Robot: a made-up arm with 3 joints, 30 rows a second.
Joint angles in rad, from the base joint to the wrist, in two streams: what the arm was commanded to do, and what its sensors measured. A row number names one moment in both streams.
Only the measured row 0 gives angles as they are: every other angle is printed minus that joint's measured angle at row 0.
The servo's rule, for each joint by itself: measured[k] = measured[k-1] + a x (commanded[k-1-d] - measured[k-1]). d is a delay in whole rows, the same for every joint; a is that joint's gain. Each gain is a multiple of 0.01, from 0.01 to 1. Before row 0 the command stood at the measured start. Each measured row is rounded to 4 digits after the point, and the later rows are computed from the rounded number. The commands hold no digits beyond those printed.
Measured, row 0: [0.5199 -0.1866 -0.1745]
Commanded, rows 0 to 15: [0.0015 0.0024 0.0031]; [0.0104 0.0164 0.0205]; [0.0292 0.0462 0.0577]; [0.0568 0.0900 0.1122]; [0.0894 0.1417 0.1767]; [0.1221 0.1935 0.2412]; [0.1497 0.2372 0.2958]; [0.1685 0.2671 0.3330]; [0.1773 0.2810 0.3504]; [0.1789 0.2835 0.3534]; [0.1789 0.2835 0.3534]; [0.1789 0.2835 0.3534]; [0.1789 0.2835 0.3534]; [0.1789 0.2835 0.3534]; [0.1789 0.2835 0.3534]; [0.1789 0.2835 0.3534]
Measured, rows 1 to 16: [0.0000 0.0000 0.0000]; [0.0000 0.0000 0.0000]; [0.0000 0.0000 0.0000]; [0.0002 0.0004 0.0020]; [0.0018 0.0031 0.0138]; [0.0062 0.0104 0.0419]; [0.0143 0.0239 0.0869]; [0.0263 0.0439 0.1444]; [0.0416 0.0693 0.2064]; [0.0589 0.0978 0.2636]; [0.0764 0.1266 0.3080]; [0.0925 0.1528 0.3351]; [0.1063 0.1750 0.3468]; [0.1179 0.1934 0.3510]; [0.1277 0.2087 0.3525]; [0.1359 0.2214 0.3531]
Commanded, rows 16 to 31: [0.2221 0.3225 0.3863]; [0.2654 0.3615 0.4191]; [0.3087 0.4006 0.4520]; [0.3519 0.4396 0.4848]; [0.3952 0.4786 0.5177]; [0.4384 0.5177 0.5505]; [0.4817 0.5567 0.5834]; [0.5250 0.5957 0.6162]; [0.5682 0.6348 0.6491]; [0.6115 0.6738 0.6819]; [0.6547 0.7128 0.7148]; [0.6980 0.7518 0.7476]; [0.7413 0.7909 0.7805]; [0.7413 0.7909 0.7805]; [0.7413 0.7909 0.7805]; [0.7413 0.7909 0.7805]
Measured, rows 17 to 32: [0.1428 0.2320 0.3533]; [0.1486 0.2408 0.3534]; [0.1534 0.2481 0.3534]; [0.1644 0.2607 0.3745]; [0.1806 0.2778 0.4030]; [0.2011 0.2987 0.4344]; [0.2252 0.3227 0.4667]; [0.2524 0.3492 0.4993]; [0.2822 0.3778 0.5321]; [0.3141 0.4082 0.5649]; [0.3478 0.4401 0.5977]; [0.3831 0.4732 0.6306]; [0.4196 0.5073 0.6634]; [0.4572 0.5422 0.6963]; [0.4957 0.5778 0.7291]; [0.5350 0.6140 0.7620]
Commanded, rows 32 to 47: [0.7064 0.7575 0.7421]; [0.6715 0.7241 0.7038]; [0.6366 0.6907 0.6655]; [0.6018 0.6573 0.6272]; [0.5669 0.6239 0.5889]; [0.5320 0.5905 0.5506]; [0.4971 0.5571 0.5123]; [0.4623 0.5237 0.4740]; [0.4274 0.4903 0.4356]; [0.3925 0.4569 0.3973]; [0.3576 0.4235 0.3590]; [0.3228 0.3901 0.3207]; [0.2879 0.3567 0.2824]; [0.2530 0.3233 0.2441]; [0.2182 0.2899 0.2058]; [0.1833 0.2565 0.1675]
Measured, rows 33 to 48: [0.5680 0.6441 0.7738]; [0.5957 0.6691 0.7781]; [0.6190 0.6898 0.7796]; [0.6330 0.7013 0.7556]; [0.6392 0.7052 0.7224]; [0.6388 0.7027 0.6860]; [0.6329 0.6950 0.6484]; [0.6223 0.6829 0.6103]; [0.6079 0.6672 0.5721]; [0.5902 0.6485 0.5338]; [0.5697 0.6273 0.4955]; [0.5469 0.6040 0.4572]; [0.5222 0.5790 0.4189]; [0.4959 0.5526 0.3806]; [0.4682 0.5250 0.3423]; [0.4394 0.4964 0.3040]
